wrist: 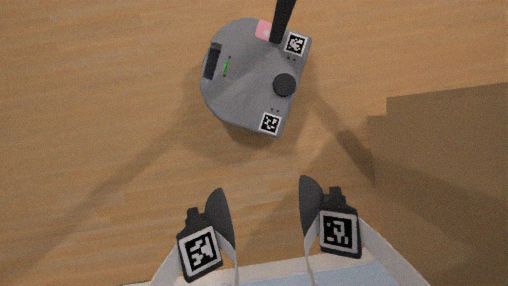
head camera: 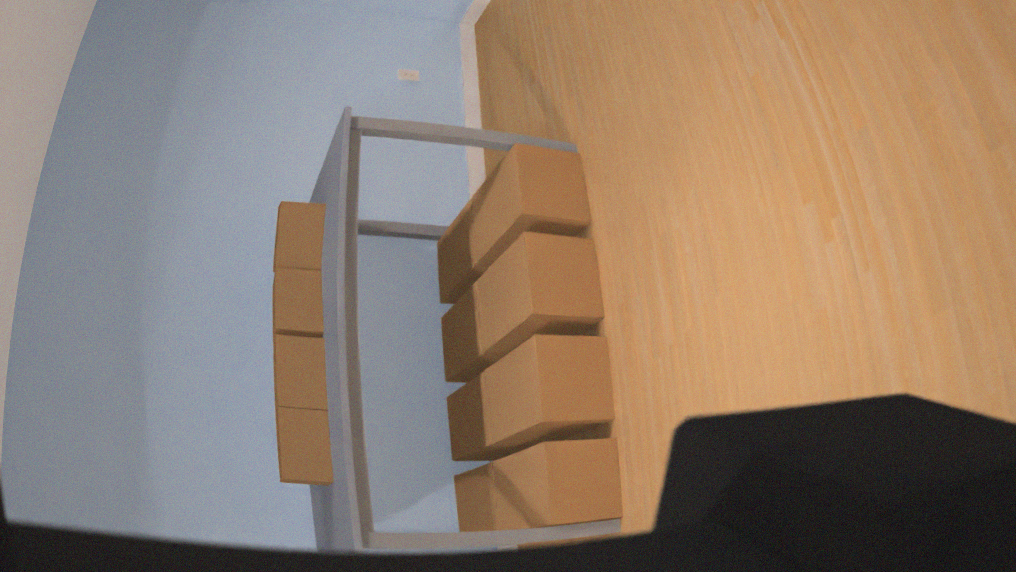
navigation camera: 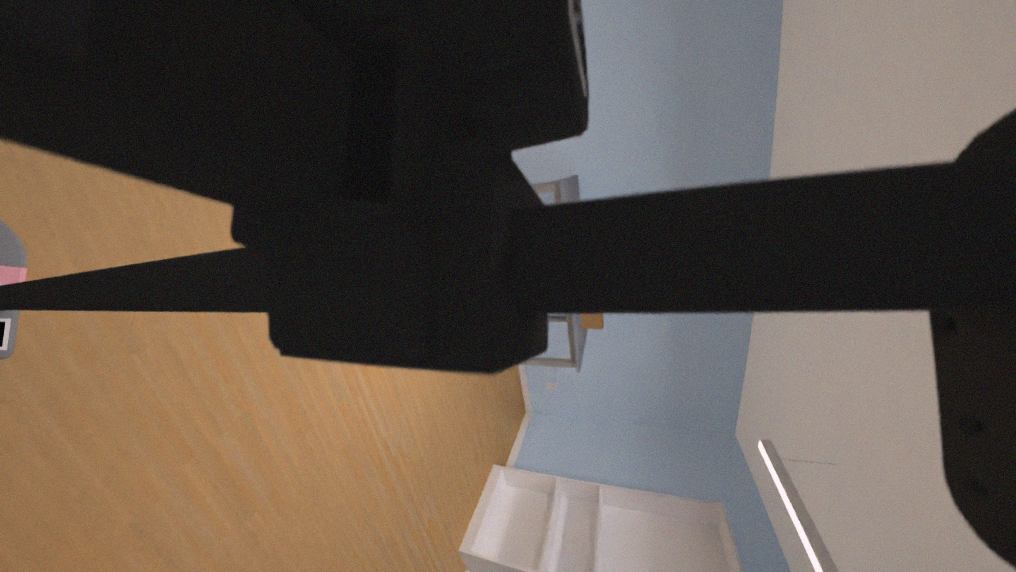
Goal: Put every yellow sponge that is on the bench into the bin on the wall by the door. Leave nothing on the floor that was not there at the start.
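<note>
My gripper is open in the wrist view, its two dark fingertips apart and no object between them. It is high above the wooden floor, near a light blue wall at the bottom edge. No yellow sponge, bin or door shows in the frames. A large brown surface fills the right of the wrist view; I cannot tell for sure whether it is the bench. The gripper does not show in the head or navigation view.
My grey base stands on the floor. A grey rack holds brown boxes along the blue wall. A white shelf unit stands at the bottom of the navigation view. Dark robot parts block parts of both views.
</note>
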